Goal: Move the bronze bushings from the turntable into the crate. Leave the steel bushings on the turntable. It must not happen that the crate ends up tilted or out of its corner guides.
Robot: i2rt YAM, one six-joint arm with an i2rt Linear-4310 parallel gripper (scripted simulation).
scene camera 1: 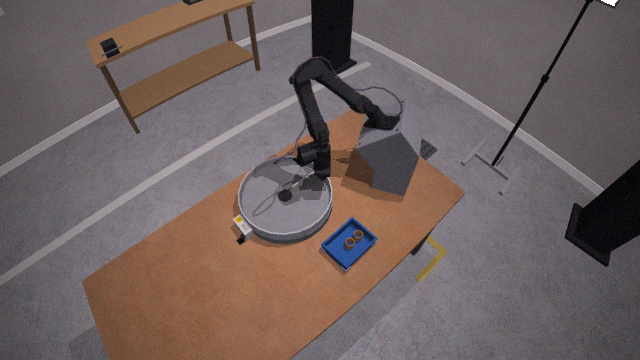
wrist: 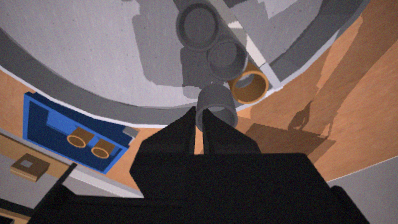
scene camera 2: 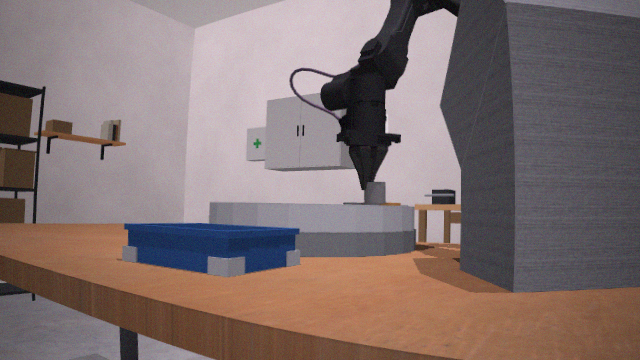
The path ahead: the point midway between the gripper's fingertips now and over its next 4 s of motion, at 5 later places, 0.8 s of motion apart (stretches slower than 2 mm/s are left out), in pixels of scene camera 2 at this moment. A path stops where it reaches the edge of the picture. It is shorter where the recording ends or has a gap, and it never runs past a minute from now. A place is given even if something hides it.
My gripper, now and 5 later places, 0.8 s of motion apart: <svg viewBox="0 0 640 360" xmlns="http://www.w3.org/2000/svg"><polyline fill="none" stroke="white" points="366,190 371,172 348,174 309,178 307,185 305,192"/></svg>
